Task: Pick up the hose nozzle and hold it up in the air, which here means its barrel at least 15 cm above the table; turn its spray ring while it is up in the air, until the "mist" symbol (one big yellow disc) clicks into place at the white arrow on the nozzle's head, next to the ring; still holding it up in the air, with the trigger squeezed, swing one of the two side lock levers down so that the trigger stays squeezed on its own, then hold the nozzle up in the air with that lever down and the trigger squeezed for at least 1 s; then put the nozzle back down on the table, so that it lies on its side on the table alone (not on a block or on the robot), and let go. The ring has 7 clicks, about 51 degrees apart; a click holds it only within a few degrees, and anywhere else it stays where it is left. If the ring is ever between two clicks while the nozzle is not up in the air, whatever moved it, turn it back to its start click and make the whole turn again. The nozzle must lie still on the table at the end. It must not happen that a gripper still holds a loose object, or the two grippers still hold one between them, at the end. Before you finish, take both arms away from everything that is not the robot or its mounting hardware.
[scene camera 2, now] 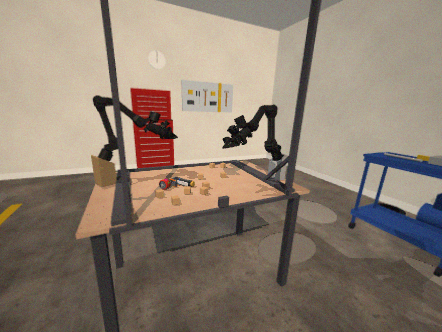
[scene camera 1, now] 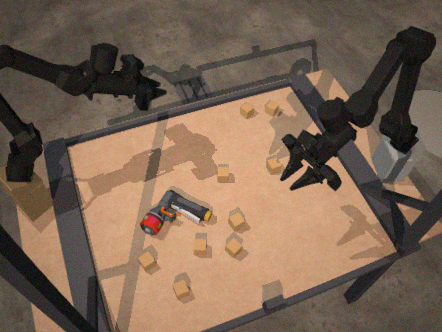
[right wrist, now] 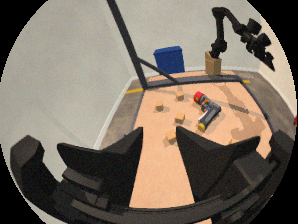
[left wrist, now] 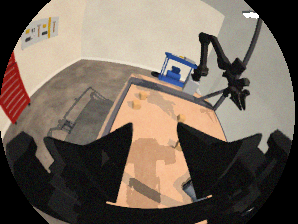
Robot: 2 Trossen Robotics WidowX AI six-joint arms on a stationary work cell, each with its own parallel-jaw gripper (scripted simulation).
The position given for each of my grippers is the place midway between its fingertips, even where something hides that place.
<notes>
I see my left gripper (scene camera 1: pixel 163 88), my right gripper (scene camera 1: pixel 285 185) and a hose nozzle (scene camera 1: pixel 171 199).
My left gripper shows as well in the left wrist view (left wrist: pixel 155 126). My right gripper also shows in the right wrist view (right wrist: pixel 159 130).
</notes>
